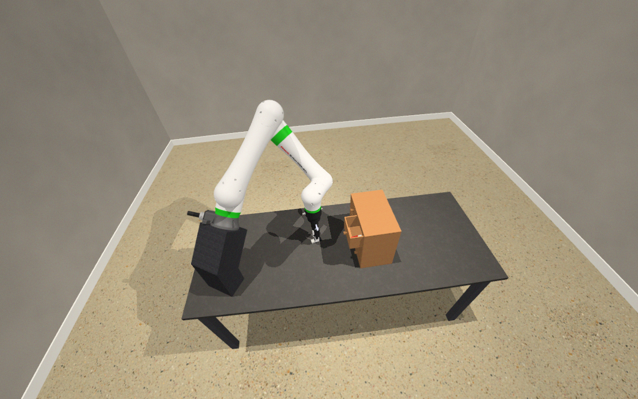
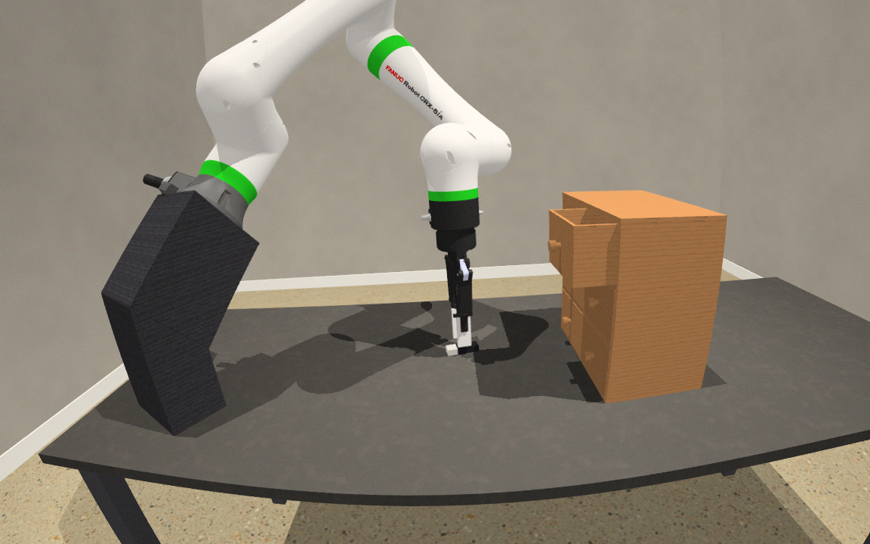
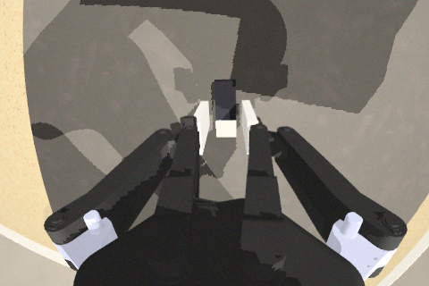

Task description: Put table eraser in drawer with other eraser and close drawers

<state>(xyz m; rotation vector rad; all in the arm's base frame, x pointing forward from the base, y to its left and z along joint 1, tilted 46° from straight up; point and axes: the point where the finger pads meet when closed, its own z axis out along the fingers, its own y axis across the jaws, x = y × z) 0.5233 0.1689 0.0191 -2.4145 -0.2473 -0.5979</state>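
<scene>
My hand is 1 cm past the eraser and 5 cm above it.
</scene>
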